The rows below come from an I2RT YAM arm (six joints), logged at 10 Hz.
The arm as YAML. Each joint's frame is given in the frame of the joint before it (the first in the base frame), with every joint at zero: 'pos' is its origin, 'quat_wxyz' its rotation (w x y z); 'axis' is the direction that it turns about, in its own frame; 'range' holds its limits. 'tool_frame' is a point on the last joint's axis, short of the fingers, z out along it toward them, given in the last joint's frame.
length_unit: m
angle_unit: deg
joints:
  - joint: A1
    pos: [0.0, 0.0, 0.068]
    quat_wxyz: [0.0, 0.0, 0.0, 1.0]
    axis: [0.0, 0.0, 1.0]
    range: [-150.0, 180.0]
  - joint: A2
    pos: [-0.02, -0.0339, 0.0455]
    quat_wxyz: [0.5, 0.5, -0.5, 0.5]
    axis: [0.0, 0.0, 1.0]
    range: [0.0, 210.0]
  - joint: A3
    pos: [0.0, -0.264, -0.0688]
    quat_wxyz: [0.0, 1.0, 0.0, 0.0]
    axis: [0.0, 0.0, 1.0]
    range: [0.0, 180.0]
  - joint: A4
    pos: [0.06, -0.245, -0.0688]
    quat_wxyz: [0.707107, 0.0, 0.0, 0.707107]
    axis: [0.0, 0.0, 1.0]
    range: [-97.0, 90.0]
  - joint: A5
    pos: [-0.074, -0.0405, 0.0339]
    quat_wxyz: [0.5, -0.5, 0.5, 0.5]
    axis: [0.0, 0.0, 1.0]
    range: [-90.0, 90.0]
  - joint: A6
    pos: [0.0, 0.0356, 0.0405]
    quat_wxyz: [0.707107, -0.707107, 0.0, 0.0]
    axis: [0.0, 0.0, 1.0]
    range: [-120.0, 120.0]
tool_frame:
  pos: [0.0, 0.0, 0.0]
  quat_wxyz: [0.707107, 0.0, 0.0, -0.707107]
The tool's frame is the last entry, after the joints.
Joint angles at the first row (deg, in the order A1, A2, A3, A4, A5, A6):
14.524, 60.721, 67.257, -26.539, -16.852, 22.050
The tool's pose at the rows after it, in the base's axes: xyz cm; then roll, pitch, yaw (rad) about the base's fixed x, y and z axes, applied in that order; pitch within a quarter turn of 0, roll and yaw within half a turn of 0:
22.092, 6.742, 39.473, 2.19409, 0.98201, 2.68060
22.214, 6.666, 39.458, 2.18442, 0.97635, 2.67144
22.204, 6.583, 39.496, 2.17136, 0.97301, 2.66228
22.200, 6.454, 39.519, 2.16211, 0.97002, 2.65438
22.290, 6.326, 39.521, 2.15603, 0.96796, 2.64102
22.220, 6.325, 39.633, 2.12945, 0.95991, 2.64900
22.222, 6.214, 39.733, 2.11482, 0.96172, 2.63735
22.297, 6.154, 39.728, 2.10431, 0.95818, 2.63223
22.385, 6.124, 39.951, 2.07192, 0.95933, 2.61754
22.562, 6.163, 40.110, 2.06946, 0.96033, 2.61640
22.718, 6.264, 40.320, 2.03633, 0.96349, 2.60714
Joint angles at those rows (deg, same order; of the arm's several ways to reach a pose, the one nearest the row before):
14.336, 61.083, 67.454, -26.225, -17.353, 22.321
14.023, 61.261, 67.467, -25.998, -17.738, 22.672
13.758, 61.173, 67.414, -25.804, -18.225, 22.983
13.384, 61.084, 67.363, -25.708, -18.677, 23.192
13.030, 61.157, 67.347, -25.491, -18.634, 23.461
12.748, 61.083, 67.412, -25.311, -20.828, 23.728
12.417, 60.996, 67.410, -24.939, -21.255, 23.904
12.150, 61.085, 67.358, -24.634, -21.822, 24.147
11.869, 61.216, 67.538, -23.751, -22.965, 24.604
11.865, 61.687, 68.099, -23.743, -23.023, 24.609
11.864, 62.004, 68.297, -22.605, -24.204, 24.997

